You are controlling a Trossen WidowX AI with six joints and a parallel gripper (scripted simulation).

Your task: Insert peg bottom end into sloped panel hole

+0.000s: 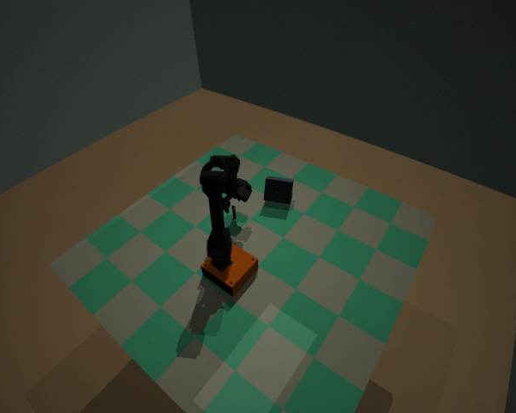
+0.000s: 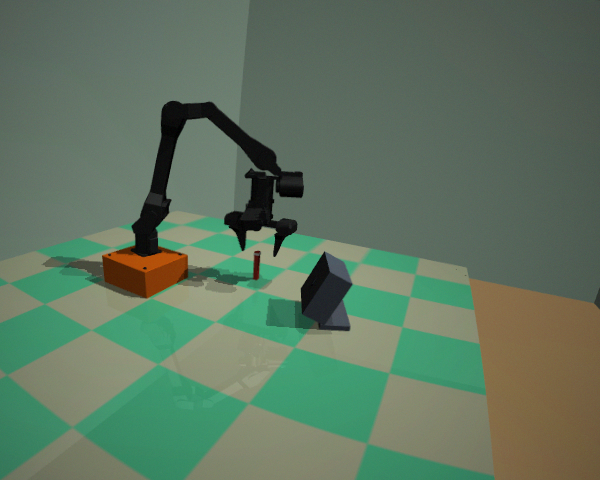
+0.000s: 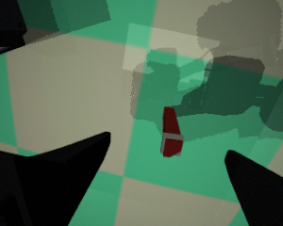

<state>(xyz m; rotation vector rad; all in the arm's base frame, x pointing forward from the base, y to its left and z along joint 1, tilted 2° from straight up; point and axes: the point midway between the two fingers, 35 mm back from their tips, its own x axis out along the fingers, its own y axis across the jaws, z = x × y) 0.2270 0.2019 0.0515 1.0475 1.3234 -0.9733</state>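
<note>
Now: gripper tip 2 cm above the red peg. The rest, counted from my gripper tip: sloped panel 24 cm ahead, 6 cm to the right; foot 26 cm ahead, 5 cm to the right, 7 cm below.
</note>
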